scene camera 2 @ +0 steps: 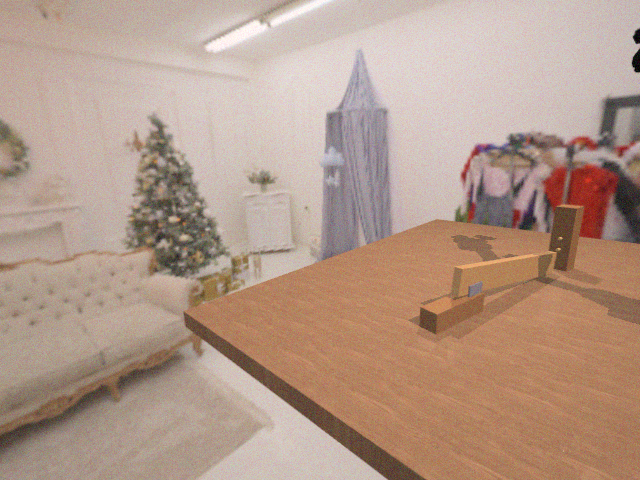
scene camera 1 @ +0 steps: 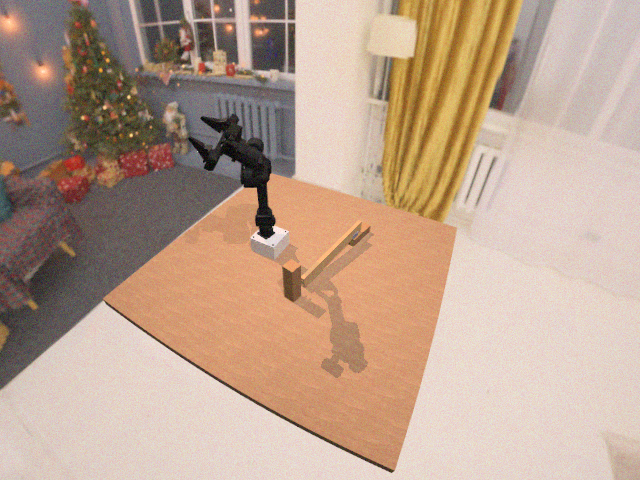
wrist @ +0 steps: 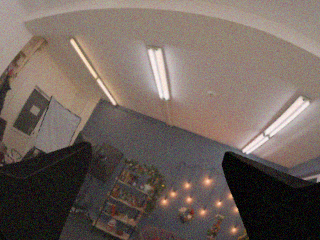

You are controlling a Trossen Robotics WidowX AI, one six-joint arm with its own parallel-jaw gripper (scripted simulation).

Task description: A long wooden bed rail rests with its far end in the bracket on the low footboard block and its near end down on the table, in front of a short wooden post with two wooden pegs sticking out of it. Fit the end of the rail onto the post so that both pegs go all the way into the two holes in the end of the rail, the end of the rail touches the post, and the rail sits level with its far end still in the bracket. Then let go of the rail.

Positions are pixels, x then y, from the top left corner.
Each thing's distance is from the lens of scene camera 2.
wooden rail [scene camera 2: 495, 273]: 86 cm
